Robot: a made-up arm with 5 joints.
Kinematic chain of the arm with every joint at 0, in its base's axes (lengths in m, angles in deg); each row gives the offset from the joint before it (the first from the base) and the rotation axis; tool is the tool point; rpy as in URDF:
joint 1: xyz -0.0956 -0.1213 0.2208 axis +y
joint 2: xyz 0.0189 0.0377 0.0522 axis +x
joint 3: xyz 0 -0.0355 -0.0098 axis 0.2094 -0.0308 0.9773
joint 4: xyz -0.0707 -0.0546 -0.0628 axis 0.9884 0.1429 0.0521
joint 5: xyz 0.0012 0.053 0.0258 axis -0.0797 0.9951 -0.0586
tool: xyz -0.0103 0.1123 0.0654 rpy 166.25 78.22 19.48
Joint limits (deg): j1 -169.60..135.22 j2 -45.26..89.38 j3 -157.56..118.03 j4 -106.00..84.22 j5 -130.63..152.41
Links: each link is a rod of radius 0.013 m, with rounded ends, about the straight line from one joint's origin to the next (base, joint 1, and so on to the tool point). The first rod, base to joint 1, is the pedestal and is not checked.
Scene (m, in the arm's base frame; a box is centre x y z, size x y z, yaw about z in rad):
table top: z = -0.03
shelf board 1: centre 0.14 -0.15 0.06 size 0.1 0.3 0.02 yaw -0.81
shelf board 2: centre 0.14 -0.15 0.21 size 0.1 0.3 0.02 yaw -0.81
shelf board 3: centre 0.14 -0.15 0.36 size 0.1 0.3 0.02 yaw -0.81
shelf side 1: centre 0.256 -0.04 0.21 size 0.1 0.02 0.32 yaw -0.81
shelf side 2: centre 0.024 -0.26 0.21 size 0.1 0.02 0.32 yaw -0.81
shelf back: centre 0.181 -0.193 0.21 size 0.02 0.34 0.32 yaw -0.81
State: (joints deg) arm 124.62 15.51 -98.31 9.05 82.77
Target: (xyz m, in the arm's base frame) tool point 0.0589 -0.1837 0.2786
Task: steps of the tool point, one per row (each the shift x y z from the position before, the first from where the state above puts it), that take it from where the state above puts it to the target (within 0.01 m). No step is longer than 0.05 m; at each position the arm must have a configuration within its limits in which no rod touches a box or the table.
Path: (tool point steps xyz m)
1: 0.0422 0.0015 -0.0211
2: 0.0471 0.0006 -0.0047
3: 0.0459 -0.0003 0.0124
4: 0.0389 -0.0009 0.0276
5: 0.0273 -0.0013 0.0392
6: 0.0138 0.0024 0.0372
7: 0.0062 -0.0078 0.0338
8: 0.0028 -0.0238 0.0239
9: 0.0014 -0.0395 0.0061

